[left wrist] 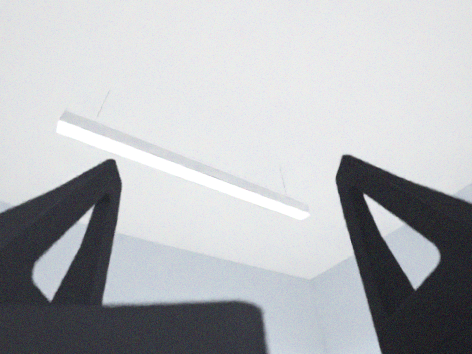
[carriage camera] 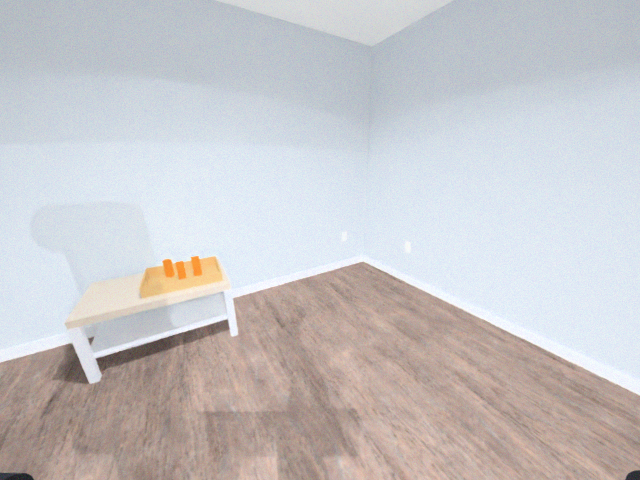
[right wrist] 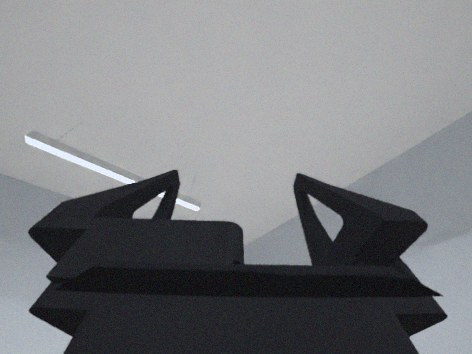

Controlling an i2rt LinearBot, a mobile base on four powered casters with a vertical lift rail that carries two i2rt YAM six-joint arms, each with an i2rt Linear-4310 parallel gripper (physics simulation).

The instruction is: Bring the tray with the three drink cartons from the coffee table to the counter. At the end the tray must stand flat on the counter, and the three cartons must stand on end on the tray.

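Places are measured from the left arm's base along level axes (x back, y right, z up), in metres.
Pixels of known places: left gripper, between the fingertips: [left wrist: 231, 168]; right gripper, between the fingertips: [right wrist: 237, 178].
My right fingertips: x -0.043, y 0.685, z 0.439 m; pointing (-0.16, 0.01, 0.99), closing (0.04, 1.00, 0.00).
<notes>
Behind a point stands the place of what it marks.
A yellow-orange tray [carriage camera: 155, 289] @(x -1.284, y -0.763, z -0.349 m) lies on the right part of the coffee table [carriage camera: 111, 297] @(x -1.258, y -1.055, z -0.392 m), at the left in the carriage view. Three orange drink cartons stand upright on the tray: a left carton [carriage camera: 168, 268] @(x -1.543, y -0.827, z -0.315 m), a middle carton [carriage camera: 180, 270] @(x -1.501, y -0.711, z -0.313 m) and a right carton [carriage camera: 196, 266] @(x -1.562, y -0.620, z -0.309 m). My left gripper [left wrist: 231, 168] @(x -0.030, y -0.001, z 0.441 m) is open and empty, its fingers wide apart and pointing up at the ceiling. My right gripper [right wrist: 237, 178] @(x -0.043, y 0.685, z 0.439 m) is also open and empty and points up at the ceiling. Both are away from the tray. The counter does not show in these views.
The coffee table has a pale wood top and white legs, and stands close to the left wall [carriage camera: 258, 206] @(x -2.184, y -0.269, z 0.036 m). A wooden floor [carriage camera: 330, 361] @(x -1.175, y 0.383, z -0.842 m) runs to the room's corner and the right wall [carriage camera: 516, 206] @(x -1.572, y 1.715, z 0.114 m). A long ceiling lamp [left wrist: 185, 172] @(x -0.844, y -0.162, z 1.235 m) [right wrist: 85, 162] @(x -0.741, y -0.310, z 1.236 m) hangs overhead.
</notes>
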